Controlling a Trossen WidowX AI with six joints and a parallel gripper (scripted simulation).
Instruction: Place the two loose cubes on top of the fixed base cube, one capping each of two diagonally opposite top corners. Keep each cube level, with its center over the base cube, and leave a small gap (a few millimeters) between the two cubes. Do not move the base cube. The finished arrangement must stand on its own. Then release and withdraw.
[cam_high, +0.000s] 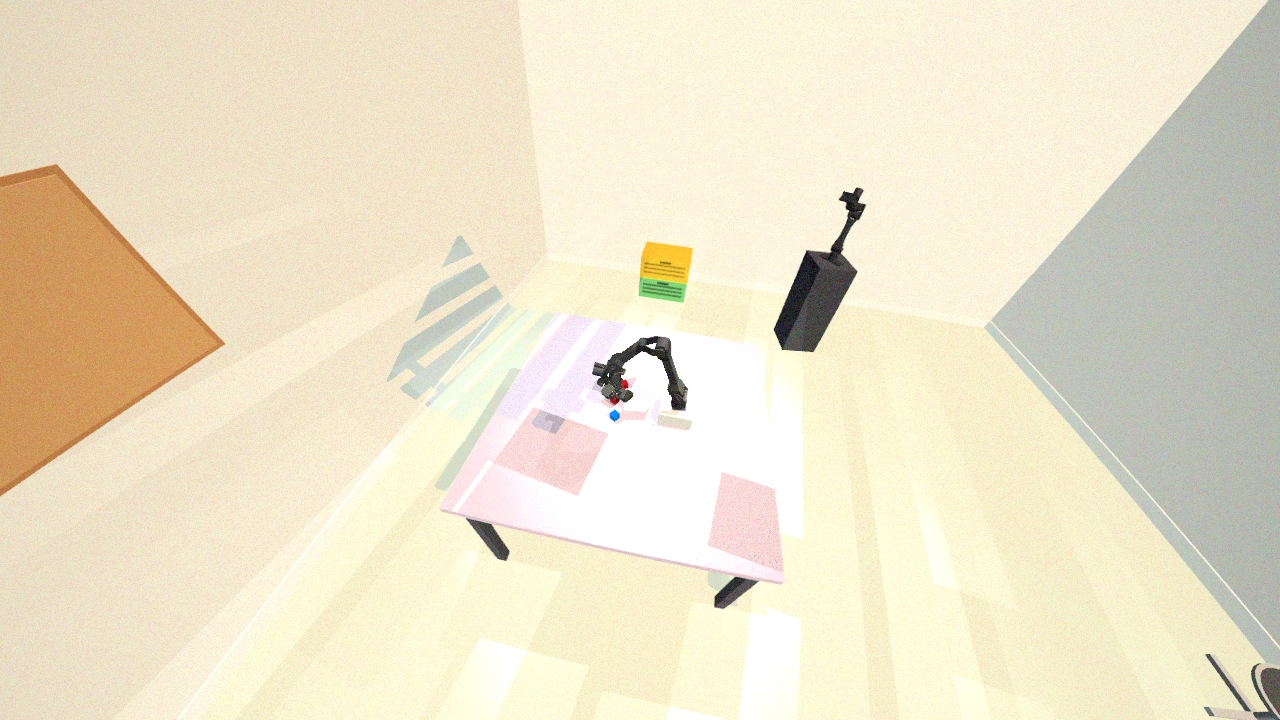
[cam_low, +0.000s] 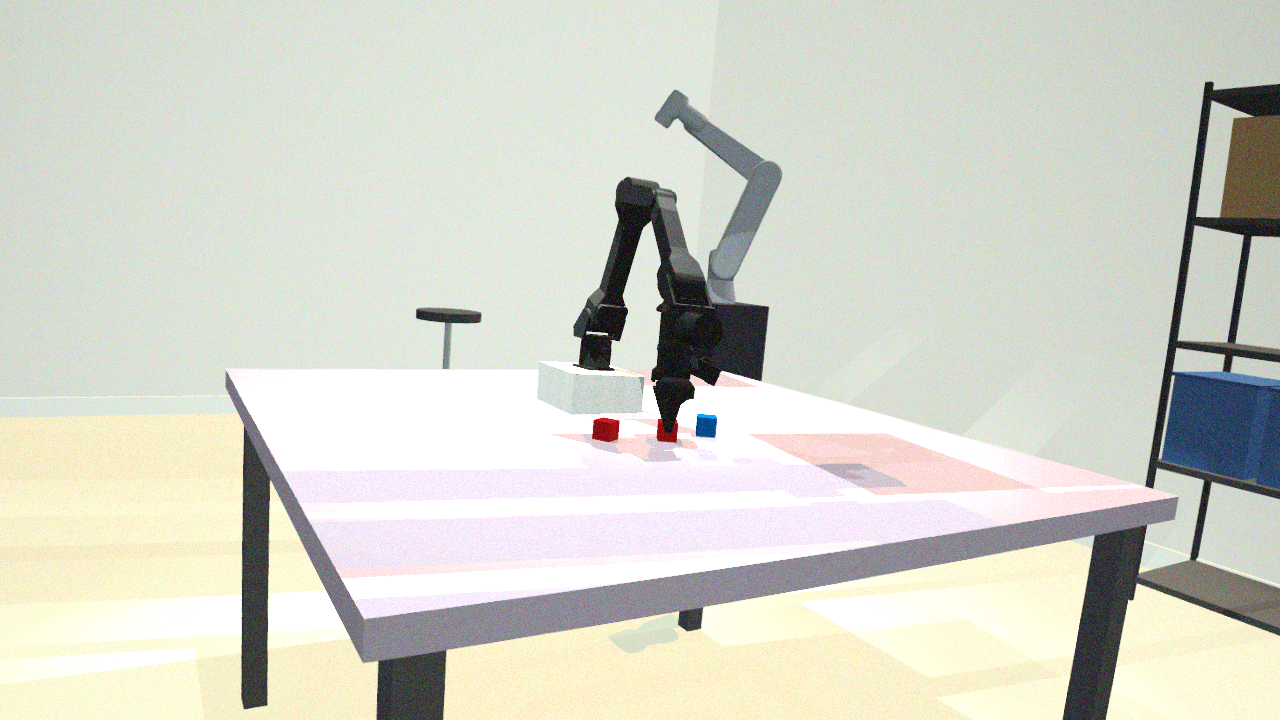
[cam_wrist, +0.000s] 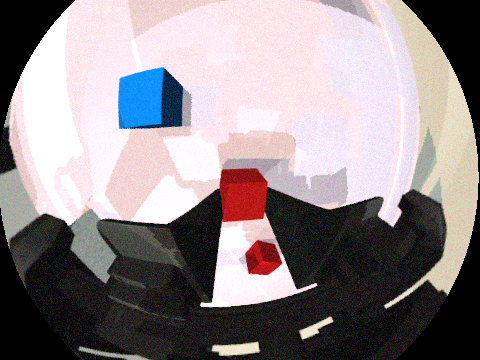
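Right now my gripper tip is 10 cm to the right of the blue cube and 1 cm past it.
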